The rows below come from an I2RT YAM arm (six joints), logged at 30 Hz.
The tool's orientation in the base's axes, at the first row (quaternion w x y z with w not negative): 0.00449 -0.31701 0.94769 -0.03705
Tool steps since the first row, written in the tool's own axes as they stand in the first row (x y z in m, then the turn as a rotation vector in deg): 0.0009 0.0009 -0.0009 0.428 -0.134 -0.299; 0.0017 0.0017 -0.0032 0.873 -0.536 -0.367; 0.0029 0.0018 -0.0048 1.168 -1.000 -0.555; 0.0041 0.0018 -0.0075 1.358 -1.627 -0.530; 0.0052 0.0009 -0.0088 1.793 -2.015 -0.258; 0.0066 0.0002 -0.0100 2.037 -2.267 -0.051; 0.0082 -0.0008 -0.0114 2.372 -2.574 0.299; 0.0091 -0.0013 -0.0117 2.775 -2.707 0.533; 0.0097 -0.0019 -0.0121 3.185 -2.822 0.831; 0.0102 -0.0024 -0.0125 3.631 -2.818 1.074
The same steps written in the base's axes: -0.0013 0.0002 0.0008 -0.271 -0.344 0.314; -0.0025 0.0005 0.0031 -0.387 -0.927 0.418; -0.0036 0.0000 0.0047 -0.350 -1.461 0.644; -0.0046 -0.0005 0.0074 -0.125 -2.076 0.668; -0.0050 -0.0018 0.0088 -0.231 -2.665 0.431; -0.0057 -0.0031 0.0101 -0.268 -3.026 0.247; -0.0064 -0.0048 0.0115 -0.340 -3.496 -0.075; -0.0069 -0.0057 0.0119 -0.574 -3.860 -0.292; -0.0070 -0.0065 0.0124 -0.823 -4.218 -0.575; -0.0071 -0.0072 0.0128 -1.174 -4.499 -0.811
